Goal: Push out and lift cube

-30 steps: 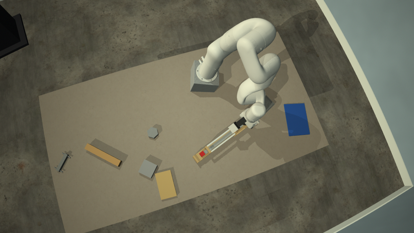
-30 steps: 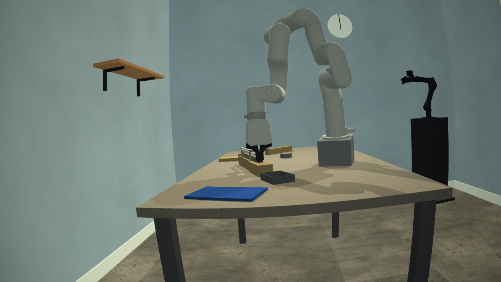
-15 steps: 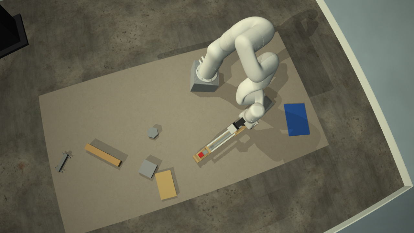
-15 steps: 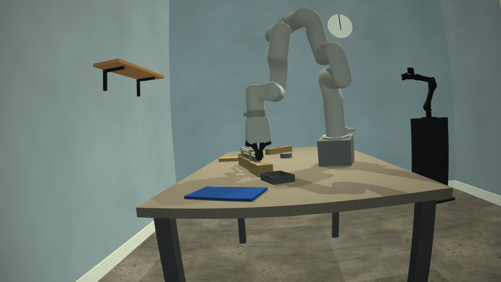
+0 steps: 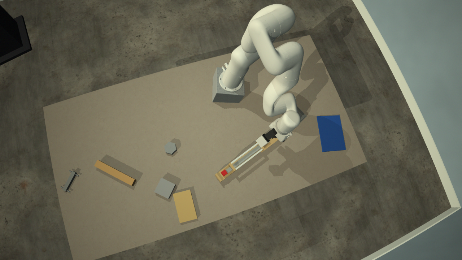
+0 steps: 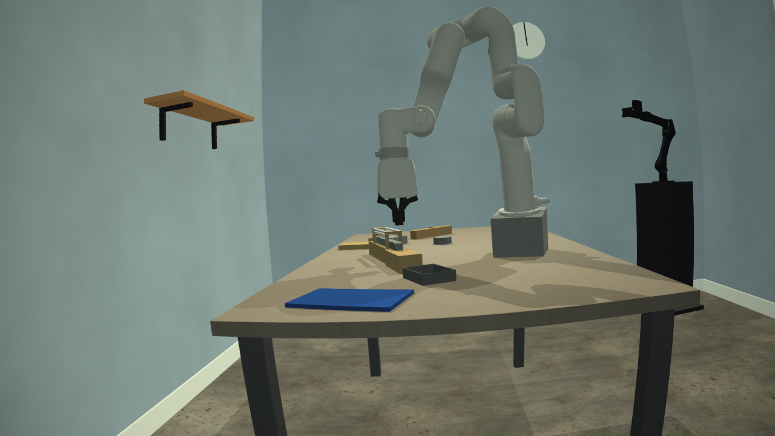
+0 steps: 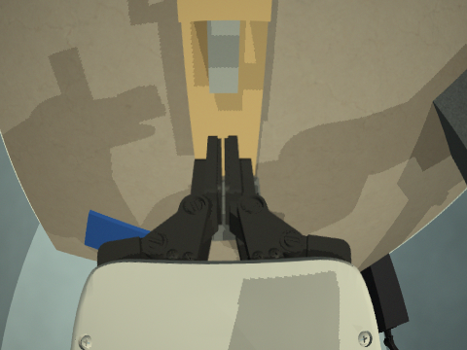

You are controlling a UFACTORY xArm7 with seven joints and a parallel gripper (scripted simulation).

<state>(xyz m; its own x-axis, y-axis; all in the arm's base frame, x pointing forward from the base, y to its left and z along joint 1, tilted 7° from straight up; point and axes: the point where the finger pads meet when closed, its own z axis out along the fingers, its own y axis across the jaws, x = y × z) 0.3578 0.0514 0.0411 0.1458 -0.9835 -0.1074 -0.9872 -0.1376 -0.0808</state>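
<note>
Now: hand 17 cm to the left of the channel, 8 cm above it and 2 cm short of it. Also, from my hand: tan plate (55 cm to the right, 13 cm below, 10 cm ahead); blue mat (36 cm to the left, 14 cm ahead, 13 cm below); dark tray (20 cm to the left, 13 cm below, 4 cm behind).
</note>
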